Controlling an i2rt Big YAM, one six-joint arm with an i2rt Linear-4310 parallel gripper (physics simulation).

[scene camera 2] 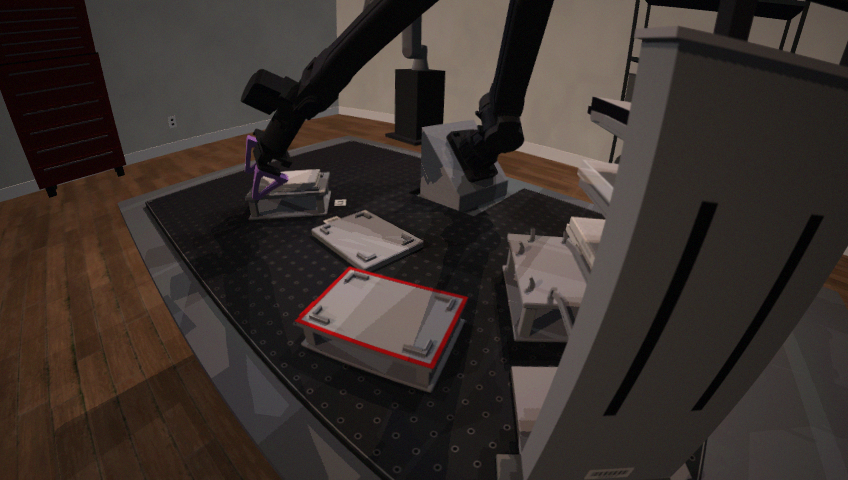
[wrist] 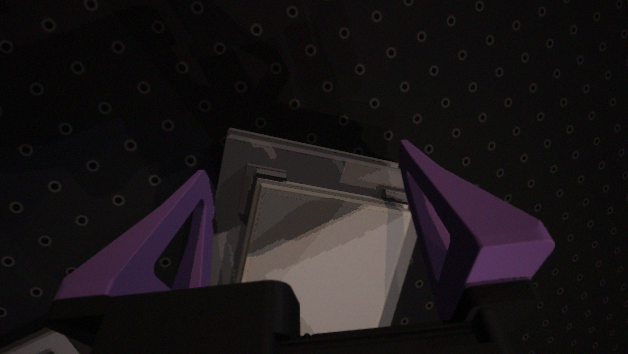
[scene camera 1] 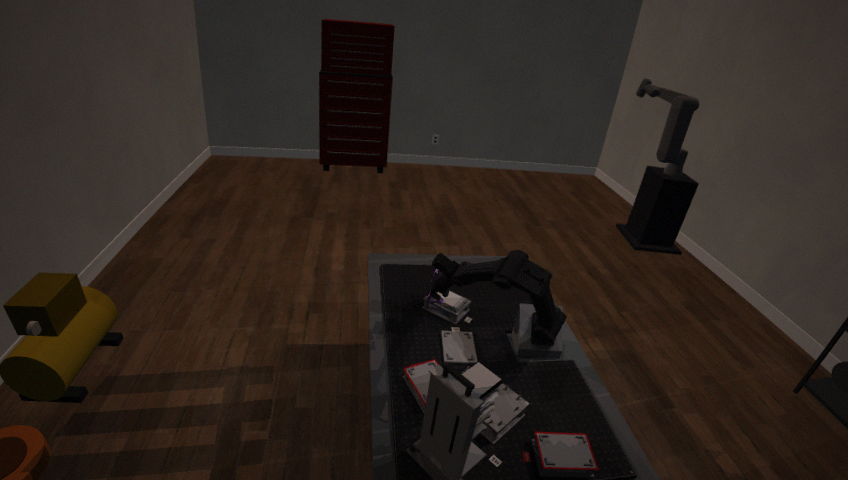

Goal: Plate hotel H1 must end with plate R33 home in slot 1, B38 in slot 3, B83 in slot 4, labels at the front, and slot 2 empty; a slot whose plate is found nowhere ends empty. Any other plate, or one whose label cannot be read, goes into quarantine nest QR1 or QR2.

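Pixels of known places: gripper, fingertip midpoint: (scene camera 2: pixel 251 185) (wrist: pixel 301 164) (scene camera 1: pixel 429 292); arm's base, link origin: (scene camera 2: pixel 470 156) (scene camera 1: pixel 542 329).
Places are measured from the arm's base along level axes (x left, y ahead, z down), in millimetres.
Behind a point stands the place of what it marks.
My gripper (scene camera 1: pixel 431 294) {x -192, y 433, z 21 mm} (scene camera 2: pixel 252 184) {x -192, y 433, z 21 mm} (wrist: pixel 301 164) {x -192, y 433, z 21 mm} is open, its purple fingers apart at a pale plate (scene camera 1: pixel 453 298) {x -165, y 334, z 18 mm} (scene camera 2: pixel 300 179) {x -140, y 342, z 18 mm} (wrist: pixel 325 270) {x -185, y 376, z 18 mm}. The plate lies on a raised grey stand (scene camera 2: pixel 291 206) {x -157, y 363, z 77 mm} (wrist: pixel 300 148) {x -195, y 438, z 35 mm} at the table's far end. In the wrist view the plate shows between the fingers, and the right finger covers part of its edge; contact is unclear. No label on it can be read. The plate hotel (scene camera 1: pixel 443 416) {x 537, y 401, z -137 mm} (scene camera 2: pixel 743 118) {x 520, y 418, z -220 mm} stands at the near end; its side panel hides most slots. Two red-edged nests show: one (scene camera 1: pixel 423 374) {x 237, y 442, z 42 mm} (scene camera 2: pixel 380 315) {x 267, y 427, z 42 mm} beside the hotel, another (scene camera 1: pixel 565 450) {x 489, y 20, z 42 mm} at the near right.
A low corner-guided nest (scene camera 1: pixel 458 346) {x 58, y 314, z 70 mm} (scene camera 2: pixel 368 237) {x 67, y 313, z 70 mm} lies between the far stand and a red-edged nest. A raised fixture with pegs (scene camera 1: pixel 505 407) {x 363, y 187, z 22 mm} (scene camera 2: pixel 550 261) {x 342, y 207, z 22 mm} stands by the hotel. The arm's grey base block (scene camera 2: pixel 443 172) {x 9, y 91, z 18 mm} is at the table's right. A small tag (scene camera 1: pixel 468 320) {x -112, y 265, z 82 mm} (scene camera 2: pixel 339 202) {x -118, y 268, z 82 mm} lies beside the far stand.
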